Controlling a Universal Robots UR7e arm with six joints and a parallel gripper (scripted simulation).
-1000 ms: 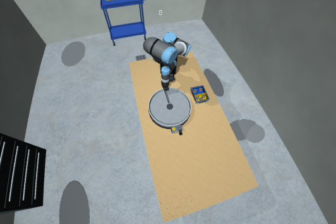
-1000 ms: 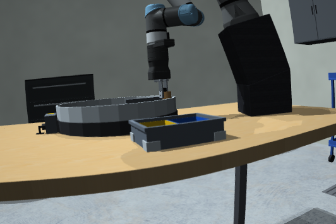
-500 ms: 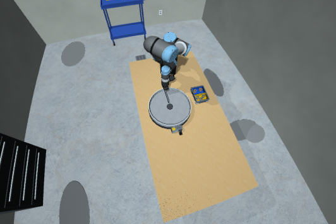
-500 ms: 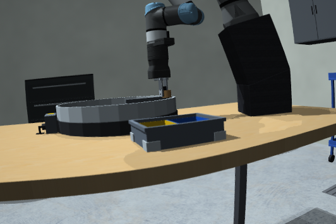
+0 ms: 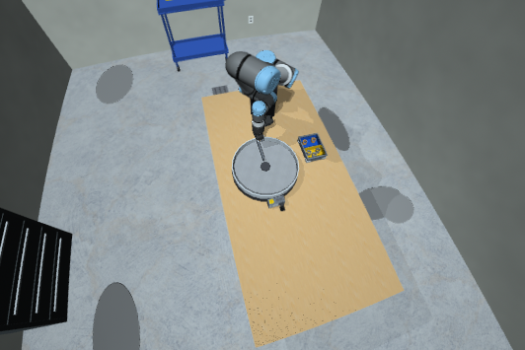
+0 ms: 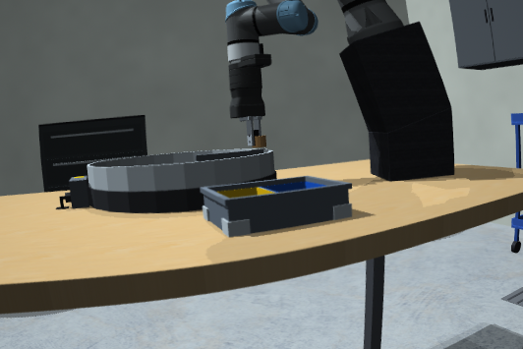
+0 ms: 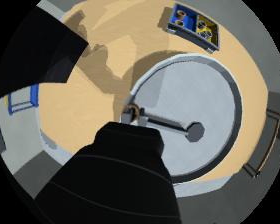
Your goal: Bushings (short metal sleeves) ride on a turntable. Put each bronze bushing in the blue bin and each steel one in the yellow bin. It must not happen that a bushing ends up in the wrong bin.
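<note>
Now: hand 160 mm short of the grey two-part tray, 320 mm to the right of it and 90 mm above it. Round my hand: round grey turntable 170 mm ahead, 50 mm to the right, 60 mm below.
</note>
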